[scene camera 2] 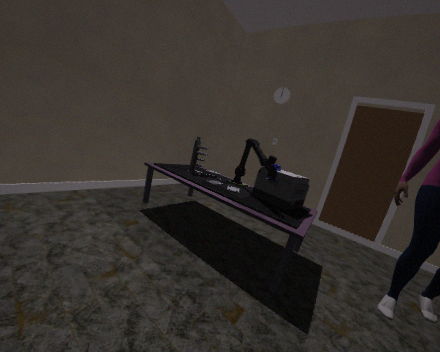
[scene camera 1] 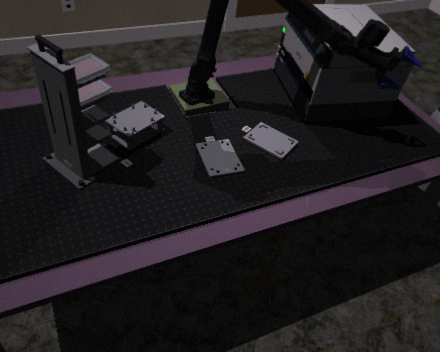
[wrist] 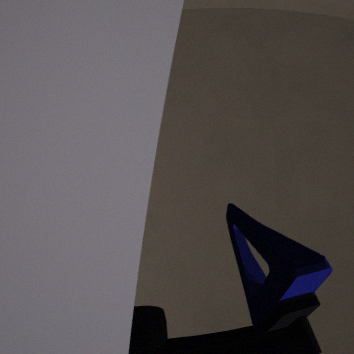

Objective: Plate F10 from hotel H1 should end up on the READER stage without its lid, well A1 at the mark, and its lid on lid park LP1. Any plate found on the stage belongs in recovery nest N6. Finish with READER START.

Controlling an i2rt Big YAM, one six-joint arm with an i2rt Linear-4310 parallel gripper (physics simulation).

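Frame: origin at the arm's base, x ahead, y left, z up, level; millimetres.
Seen in the pictures: gripper, fingertip midpoint: point(scene camera 2: 277, 176) point(scene camera 1: 411, 77) point(wrist: 159, 216); arm's base, origin of the base link: point(scene camera 2: 236, 182) point(scene camera 1: 196, 95).
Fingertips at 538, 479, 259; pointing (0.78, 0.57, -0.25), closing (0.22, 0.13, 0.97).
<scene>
Pixels of each thing's top centre, then the offset from my fingertips to it, as dx, dy, dz. "pt": a spot on its surface instead. Level surfaces: height alone.
- READER, middle of its top: point(scene camera 1: 350, 26) point(scene camera 2: 286, 172) -319, +36, +28
- reader's pale grey surface, its level: dz +27
- raised grey nest with pins, middle of its top: point(scene camera 1: 135, 114) -463, -781, -194
- flat pinned pad, surface spot: point(scene camera 1: 219, 157) pt -204, -605, -260
- flat pad with corner marks, surface spot: point(scene camera 1: 271, 140) pt -186, -389, -258
- green lamp, middle of its top: point(scene camera 1: 284, 27) -548, -63, -62
My gripper point(scene camera 1: 390, 82) point(scene camera 2: 274, 170) is open and empty, up at the right side of the READER point(scene camera 1: 323, 80) point(scene camera 2: 285, 188). In the wrist view one blue finger point(wrist: 277, 267) shows against the wall. The other finger is hidden behind the reader's pale grey surface point(wrist: 77, 158). The hotel point(scene camera 1: 61, 115) point(scene camera 2: 196, 155) stands at the table's left end. Two pinkish lidded plates point(scene camera 1: 87, 67) point(scene camera 1: 93, 91) lie on its upper shelves. I cannot read their labels. The reader's stage is hidden behind the arm.
A raised grey nest with pins point(scene camera 1: 135, 119) stands by the hotel. A flat pinned pad point(scene camera 1: 219, 157) and a flat pad with corner marks point(scene camera 1: 271, 140) lie mid-table. The arm's base point(scene camera 1: 199, 94) sits on a green block. A green lamp point(scene camera 1: 283, 29) glows on the reader.
</scene>
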